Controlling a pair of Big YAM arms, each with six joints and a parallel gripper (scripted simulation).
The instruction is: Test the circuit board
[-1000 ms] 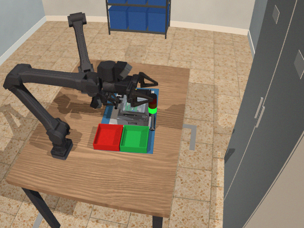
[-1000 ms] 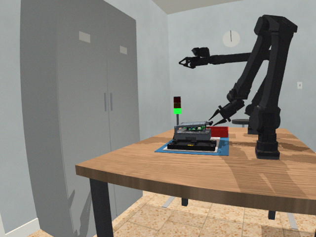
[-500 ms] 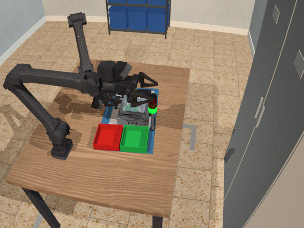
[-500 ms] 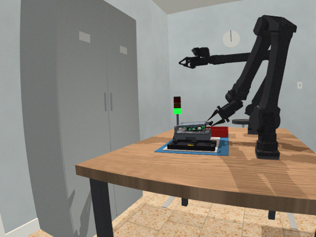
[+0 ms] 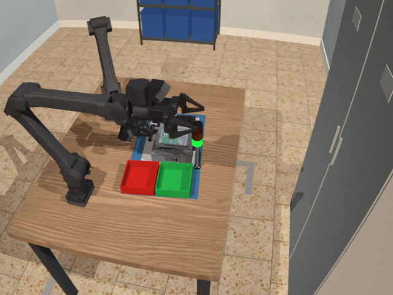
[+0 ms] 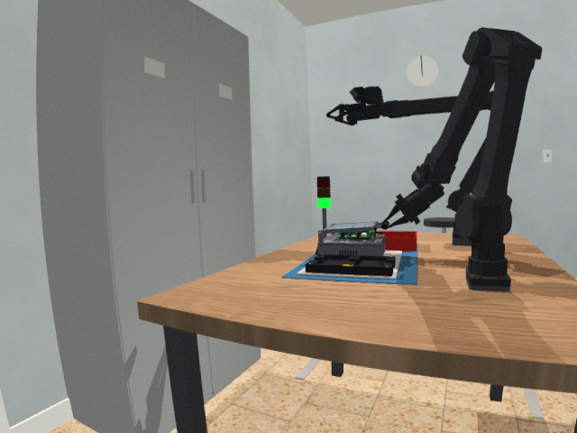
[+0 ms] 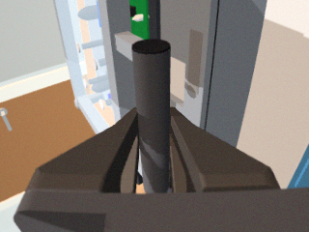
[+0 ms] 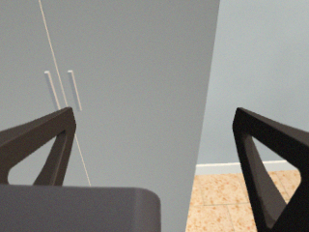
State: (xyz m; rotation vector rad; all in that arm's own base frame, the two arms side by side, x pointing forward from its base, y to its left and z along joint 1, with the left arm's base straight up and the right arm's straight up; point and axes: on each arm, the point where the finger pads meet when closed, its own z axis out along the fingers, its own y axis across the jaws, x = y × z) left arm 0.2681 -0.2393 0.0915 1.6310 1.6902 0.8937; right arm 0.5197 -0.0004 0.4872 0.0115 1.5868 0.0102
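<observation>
The black hook is 6 cm to the left of my left hand, 2 cm ahead of it and 1 cm below it. Also, from my left hand: green circuit board: 8 cm ahead, 3 cm below, 1 cm to the left; then red bin: 20 cm to the right, 9 cm below, 2 cm behind; then clear lid: 9 cm ahead, 1 cm to the left, 1 cm below.
</observation>
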